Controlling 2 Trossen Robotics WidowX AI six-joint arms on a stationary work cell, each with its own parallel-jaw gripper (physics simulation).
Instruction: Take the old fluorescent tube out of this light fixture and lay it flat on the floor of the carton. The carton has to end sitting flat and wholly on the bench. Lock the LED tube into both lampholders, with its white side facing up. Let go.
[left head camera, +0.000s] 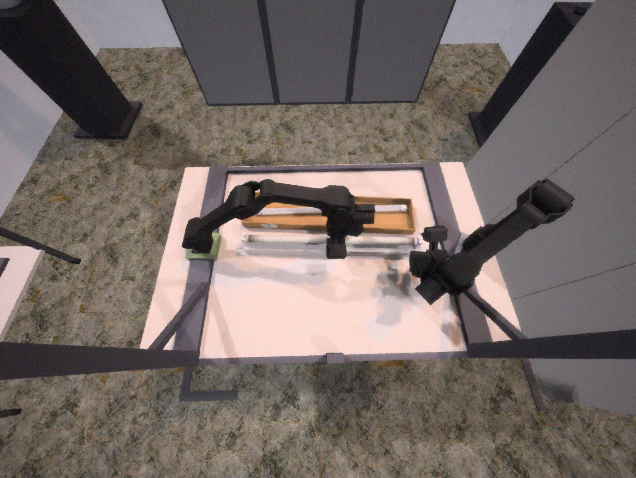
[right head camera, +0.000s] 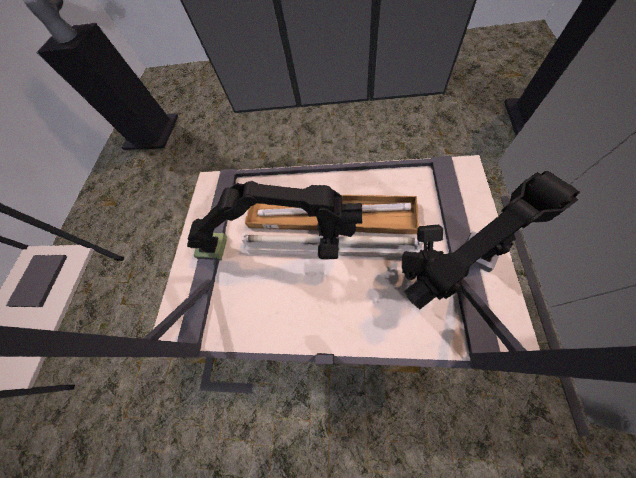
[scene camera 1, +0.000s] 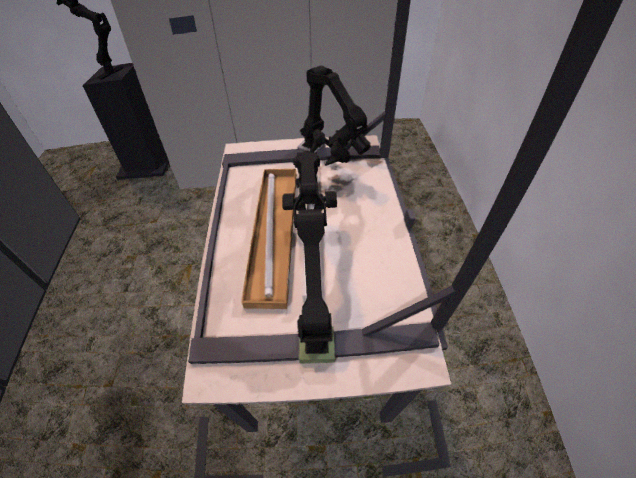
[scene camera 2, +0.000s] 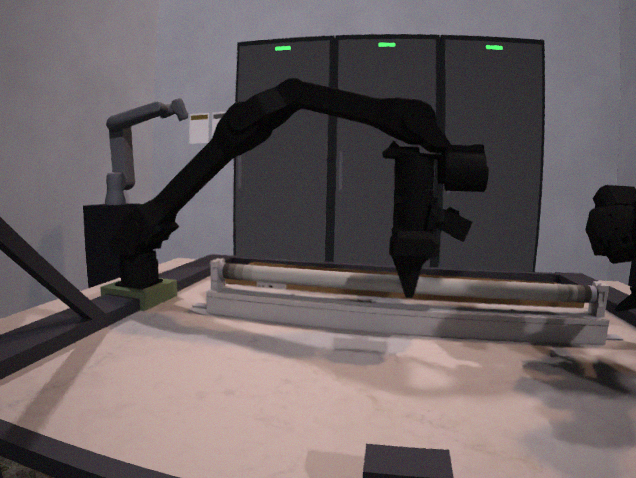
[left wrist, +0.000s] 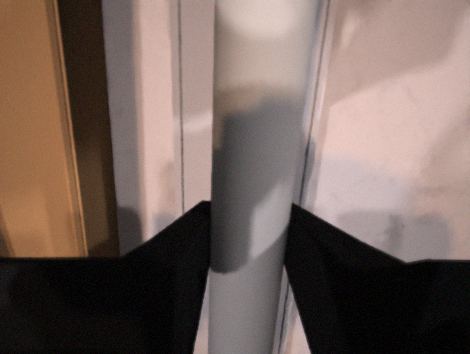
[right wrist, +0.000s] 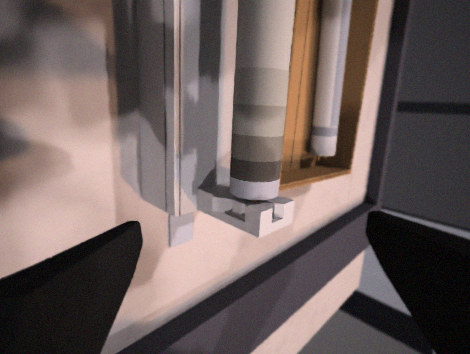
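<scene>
The old fluorescent tube (left head camera: 287, 238) (scene camera 2: 318, 277) (left wrist: 250, 150) (right wrist: 260, 100) has darkened ends and runs along the fixture (scene camera 2: 359, 319), its ends at the left lampholder (scene camera 2: 217, 277) and right lampholder (scene camera 2: 600, 303) (right wrist: 272, 222). My left gripper (scene camera 2: 409, 293) (left wrist: 245, 212) is shut on this tube, right of its middle in scene camera 2. My right gripper (right wrist: 253, 227) is open and empty, tilted, off the fixture's right end. The LED tube (left head camera: 390, 208) (right head camera: 282, 211) (scene camera 1: 269, 236) (right wrist: 327, 75) lies in the carton (left head camera: 412, 221) (right head camera: 416, 218) (scene camera 1: 264, 304); which side faces up is unclear.
The carton sits flat on the bench behind the fixture in the head camera views, parallel to it. A dark frame (left head camera: 447, 215) (scene camera 1: 246, 350) borders the bench top. A green block (left head camera: 216, 246) (scene camera 2: 159, 295) lies under the left arm's base. Diagonal braces (left head camera: 179, 321) rise near the front corners.
</scene>
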